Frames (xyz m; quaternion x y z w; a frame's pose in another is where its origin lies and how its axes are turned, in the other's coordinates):
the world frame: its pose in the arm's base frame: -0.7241 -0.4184 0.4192 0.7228 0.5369 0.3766 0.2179
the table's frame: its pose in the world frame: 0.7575 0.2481 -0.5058 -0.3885 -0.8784 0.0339 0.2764
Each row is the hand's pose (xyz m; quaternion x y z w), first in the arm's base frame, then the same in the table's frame.
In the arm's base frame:
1: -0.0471 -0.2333 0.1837 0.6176 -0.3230 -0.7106 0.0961
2: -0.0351 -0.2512 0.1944 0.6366 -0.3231 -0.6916 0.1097
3: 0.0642 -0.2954 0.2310 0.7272 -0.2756 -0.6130 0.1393
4: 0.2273 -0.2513 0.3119 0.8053 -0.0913 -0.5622 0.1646
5: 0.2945 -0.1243 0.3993 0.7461 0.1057 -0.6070 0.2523
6: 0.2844 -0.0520 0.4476 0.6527 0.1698 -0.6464 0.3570
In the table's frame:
1: 0.8106 -0.7454 -0.7325 0.3992 -0.3732 -0.5203 0.6563
2: 0.8323 -0.7390 -0.7241 0.4121 -0.3555 -0.5048 0.6700
3: 0.9356 -0.6930 -0.7428 0.4727 -0.2462 -0.4740 0.7009
4: 1.0246 -0.5559 -0.8344 0.4763 -0.0452 -0.5277 0.7019
5: 0.9875 -0.4117 -0.9124 0.3166 0.0917 -0.6147 0.7166
6: 0.9320 -0.3456 -0.9269 0.1647 0.1176 -0.6229 0.7556

